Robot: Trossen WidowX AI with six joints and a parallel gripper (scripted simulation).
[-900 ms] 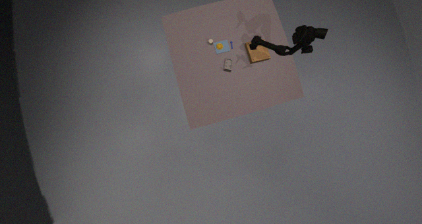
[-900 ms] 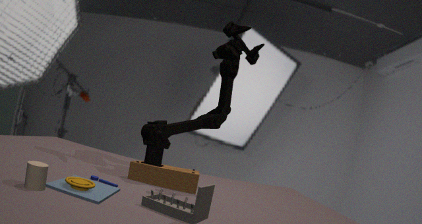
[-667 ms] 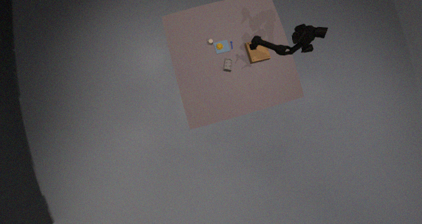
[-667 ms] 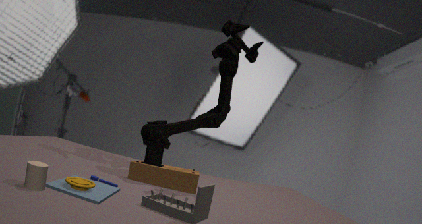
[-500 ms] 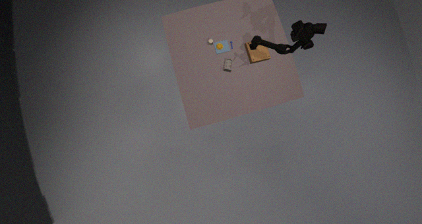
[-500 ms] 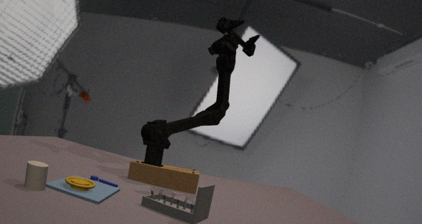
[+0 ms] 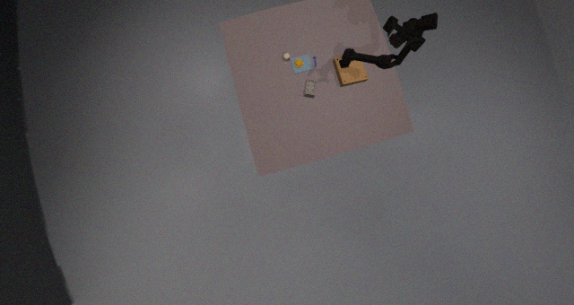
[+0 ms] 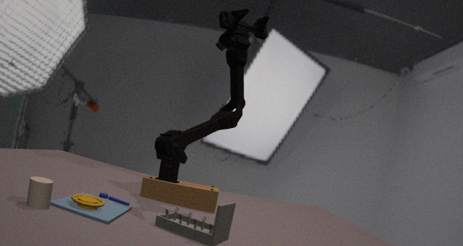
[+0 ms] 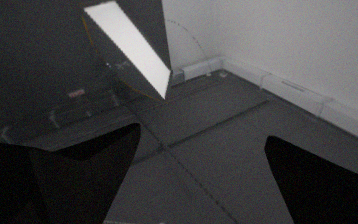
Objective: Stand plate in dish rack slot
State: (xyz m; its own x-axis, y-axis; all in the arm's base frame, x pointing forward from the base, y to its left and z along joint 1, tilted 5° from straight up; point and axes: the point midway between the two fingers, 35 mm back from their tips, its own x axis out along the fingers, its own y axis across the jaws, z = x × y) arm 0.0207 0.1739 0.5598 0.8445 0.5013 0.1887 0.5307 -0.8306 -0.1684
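Right now my gripper tip is 610 mm above the plate, 320 mm short of it and 260 mm to the left of it. From my gripper tip the other things lie so: grey dish rack: 610 mm below, 280 mm ahead, 50 mm to the right; then beige cylinder: 600 mm below, 400 mm ahead, 330 mm to the right; then blue utensil: 630 mm below, 270 mm to the right, 190 mm ahead.
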